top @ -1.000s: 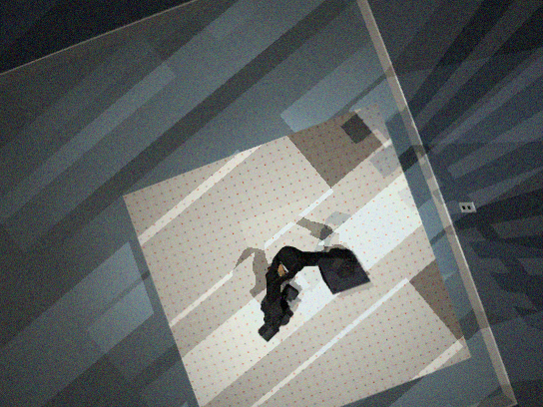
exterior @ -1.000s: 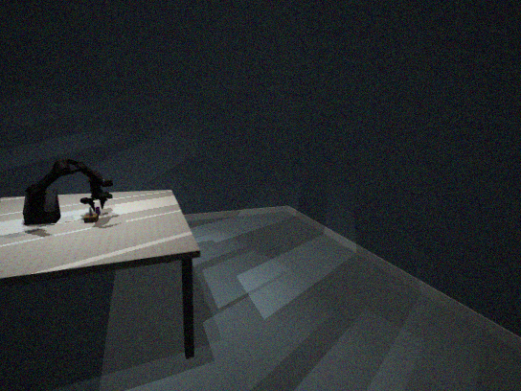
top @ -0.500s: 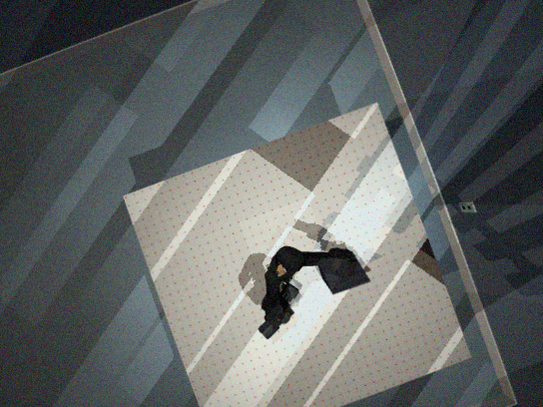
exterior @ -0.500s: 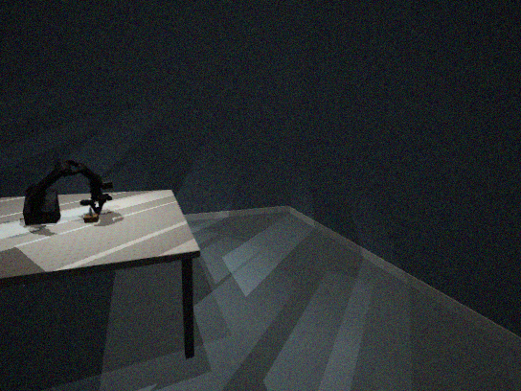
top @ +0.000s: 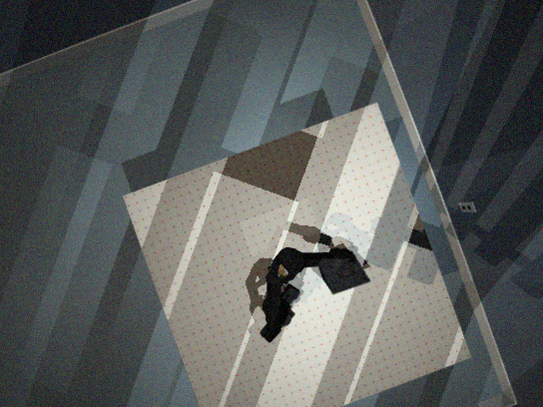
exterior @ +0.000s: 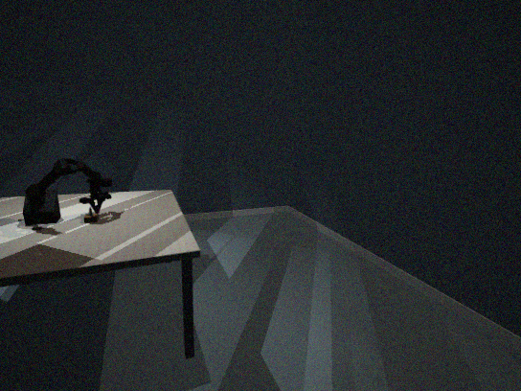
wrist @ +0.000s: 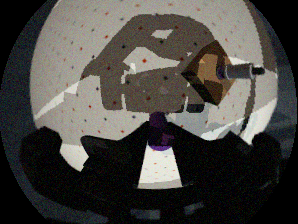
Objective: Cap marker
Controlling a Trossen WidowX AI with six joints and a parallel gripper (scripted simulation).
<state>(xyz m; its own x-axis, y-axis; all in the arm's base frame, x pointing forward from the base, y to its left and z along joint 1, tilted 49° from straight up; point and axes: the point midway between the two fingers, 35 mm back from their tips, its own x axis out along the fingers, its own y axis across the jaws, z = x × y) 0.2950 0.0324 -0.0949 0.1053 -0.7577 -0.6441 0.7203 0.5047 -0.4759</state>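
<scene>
The holder block lies 120 mm to the right of my gripper tip and 10 mm below it. Round my gripper tip: purple cap 10 mm above.
</scene>
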